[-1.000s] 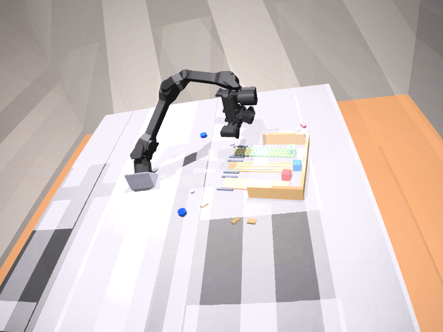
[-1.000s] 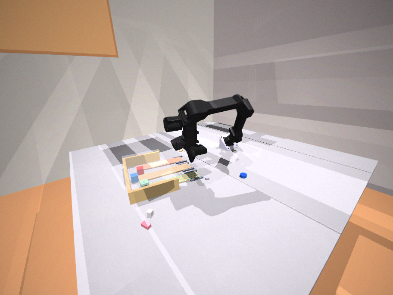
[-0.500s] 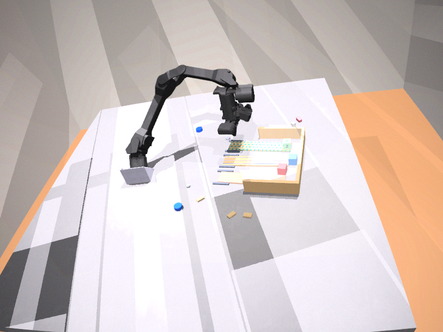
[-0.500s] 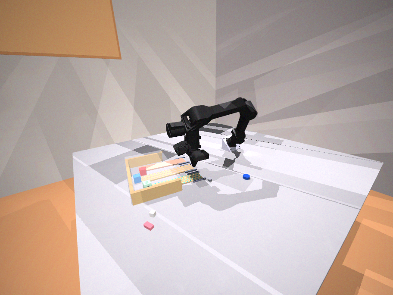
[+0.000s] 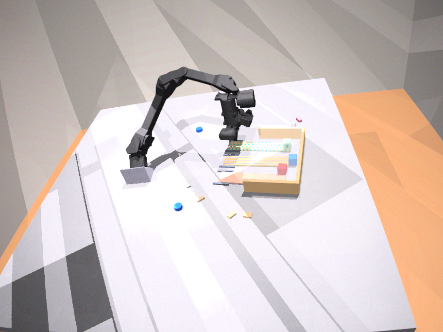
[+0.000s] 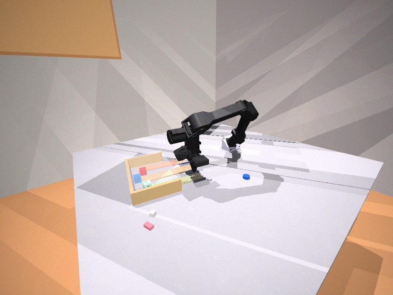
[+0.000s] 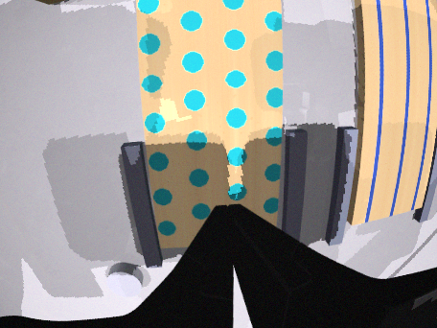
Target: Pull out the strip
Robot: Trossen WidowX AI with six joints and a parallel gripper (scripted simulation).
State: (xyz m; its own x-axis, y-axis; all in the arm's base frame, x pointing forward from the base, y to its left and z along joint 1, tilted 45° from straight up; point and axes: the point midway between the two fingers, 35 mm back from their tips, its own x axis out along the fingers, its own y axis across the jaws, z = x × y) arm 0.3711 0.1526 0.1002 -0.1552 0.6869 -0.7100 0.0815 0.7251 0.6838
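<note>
Now: gripper tip 100 mm short of the teal dotted strip, 10 mm to the left of it and 30 mm above it. Also, from my gripper tip: small white cube (230 mm ahead, 130 mm to the left, 20 mm below); pink block (250 mm ahead, 180 mm to the left, 30 mm below).
</note>
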